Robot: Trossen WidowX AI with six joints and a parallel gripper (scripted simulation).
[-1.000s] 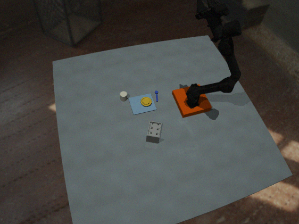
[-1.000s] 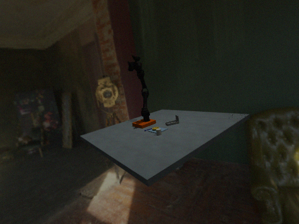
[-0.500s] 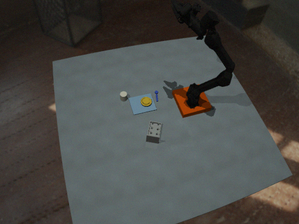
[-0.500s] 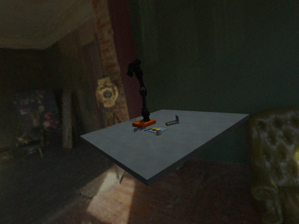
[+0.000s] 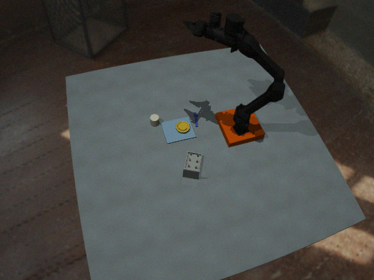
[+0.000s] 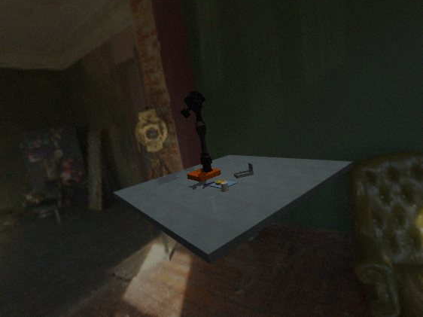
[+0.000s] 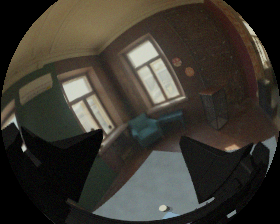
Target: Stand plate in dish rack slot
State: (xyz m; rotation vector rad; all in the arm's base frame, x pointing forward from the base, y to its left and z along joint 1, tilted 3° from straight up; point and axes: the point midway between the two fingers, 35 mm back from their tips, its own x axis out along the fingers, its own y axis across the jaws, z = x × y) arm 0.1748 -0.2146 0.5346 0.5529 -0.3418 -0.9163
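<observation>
My gripper tip is 55 cm above the yellow plate, 12 cm to the right of it and 4 cm short of it. Round my gripper tip: cream cup: 54 cm below, 16 cm ahead, 3 cm to the left; then blue spoon: 56 cm below, 9 cm to the left, 5 cm behind; then light blue mat: 56 cm below, 11 cm to the left, 7 cm ahead.
</observation>
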